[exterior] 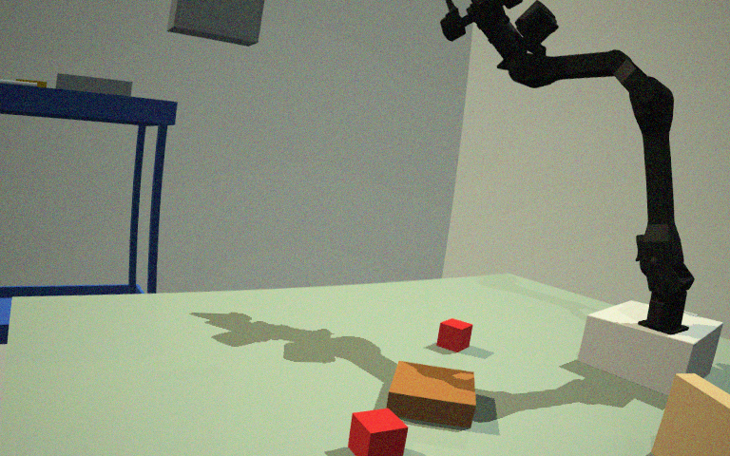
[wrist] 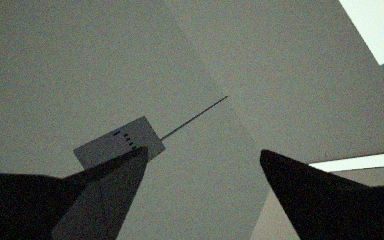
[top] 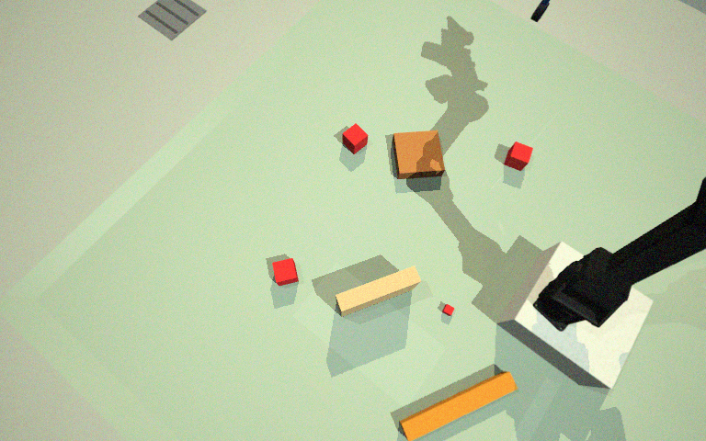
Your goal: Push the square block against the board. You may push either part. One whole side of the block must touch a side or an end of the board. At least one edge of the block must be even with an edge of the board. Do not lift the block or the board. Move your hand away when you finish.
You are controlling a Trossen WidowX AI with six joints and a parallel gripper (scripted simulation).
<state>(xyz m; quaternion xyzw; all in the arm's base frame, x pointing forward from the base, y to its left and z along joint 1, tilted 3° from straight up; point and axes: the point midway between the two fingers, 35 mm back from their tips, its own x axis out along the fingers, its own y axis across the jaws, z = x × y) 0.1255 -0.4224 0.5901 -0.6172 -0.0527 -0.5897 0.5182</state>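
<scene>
Right now the tan board is 8 cm ahead of my gripper tip, 68 cm to the left of it and 63 cm below it. From my gripper tip the other things lie so: small red cube (4 cm behind, 59 cm to the left, 68 cm below); square block (24 cm ahead, 39 cm to the left, 67 cm below); orange board (17 cm behind, 70 cm to the left, 67 cm below).
</scene>
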